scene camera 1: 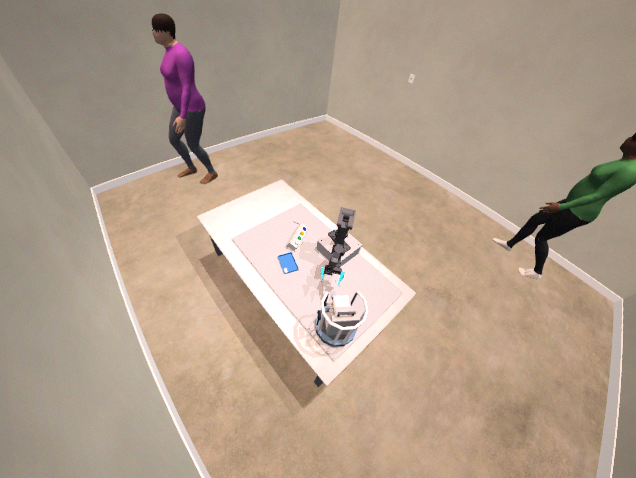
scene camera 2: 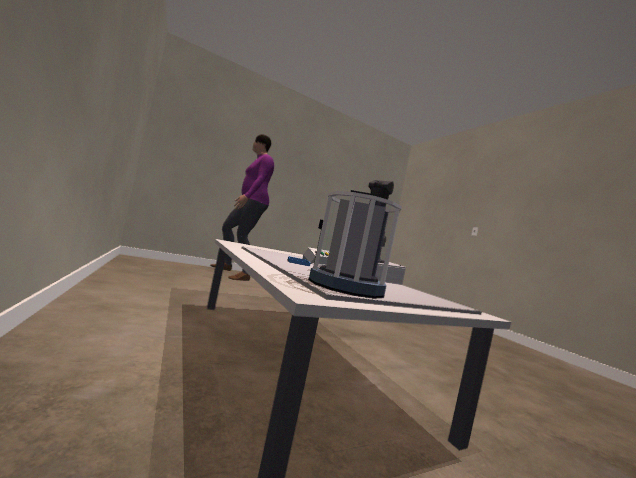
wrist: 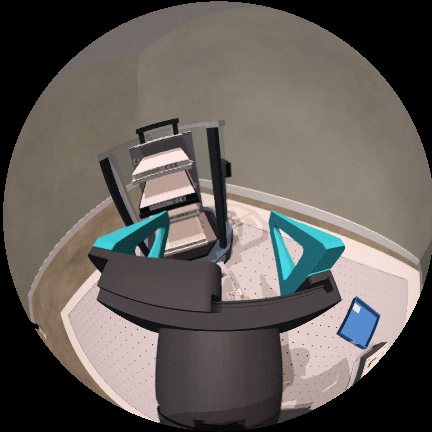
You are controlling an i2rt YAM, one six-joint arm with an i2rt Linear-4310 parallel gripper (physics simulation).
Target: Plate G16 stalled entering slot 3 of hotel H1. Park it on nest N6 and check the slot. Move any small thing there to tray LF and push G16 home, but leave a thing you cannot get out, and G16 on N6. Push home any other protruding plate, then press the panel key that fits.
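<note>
The hotel stands at one end of the table, its open side facing my gripper. In the wrist view, a pale plate sits at the top, near a figure 4. Below it is a plate with a black front, whose label is too blurred to read surely. A lower pale plate is partly behind my left finger. My gripper is open and empty, in front of the hotel. Nest N6 is partly hidden by the gripper body. The blue tray holds a small white patch.
The key panel with coloured keys lies beyond the tray. The grey box at the arm's base stands near the table's long edge. Upright posts flank the hotel opening. A person in purple and one in green stand away from the table.
</note>
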